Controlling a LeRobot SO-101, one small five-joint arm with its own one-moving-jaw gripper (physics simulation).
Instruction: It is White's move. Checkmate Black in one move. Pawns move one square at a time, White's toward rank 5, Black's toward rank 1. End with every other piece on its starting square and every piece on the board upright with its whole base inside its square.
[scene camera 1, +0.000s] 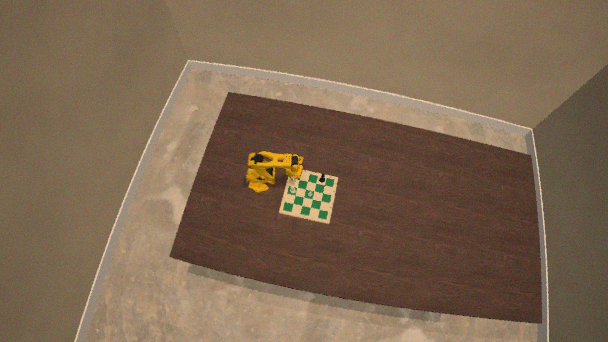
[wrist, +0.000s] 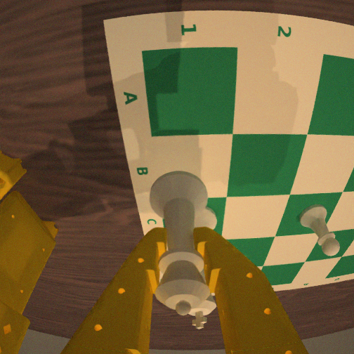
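Where they show: hand, tool point: (scene camera 1: 292, 177); arm's base, link origin: (scene camera 1: 264, 182).
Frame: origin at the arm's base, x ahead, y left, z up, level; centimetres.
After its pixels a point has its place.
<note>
My gripper (scene camera 1: 294, 177) @[x 12.0, y 2.6, z 5.4 cm] (wrist: 180, 237) is shut on the white queen (scene camera 1: 292, 182) @[x 12.4, y 1.3, z 3.2 cm] (wrist: 179, 220), one jaw on each side of its stem. The queen hangs upright a little above the board (scene camera 1: 295, 215) @[x 16.7, y -12.2, z 0.6 cm] (wrist: 117, 65), over the B1 area, and its base is off the surface. The white king (scene camera 1: 292, 190) @[x 13.2, y -2.1, z 2.6 cm] (wrist: 210, 218) stands on C1; the queen and jaws hide most of it in the wrist view. A white pawn (scene camera 1: 310, 193) @[x 21.0, y -2.1, z 3.4 cm] (wrist: 315, 216) stands on C3. A black piece (scene camera 1: 322, 178) @[x 24.8, y 6.0, z 3.0 cm], too small to identify, stands on A4.
The board lies on the dark wooden table (scene camera 1: 425, 215) @[x 73.9, y -0.8, z 0.0 cm], in front of the yellow arm (scene camera 1: 272, 159) @[x 4.8, y 1.3, z 22.5 cm]. The king is close behind the held queen. Part of the yellow arm (wrist: 25, 250) shows at the left of the wrist view. Arm shadows fall across A1 and A2.
</note>
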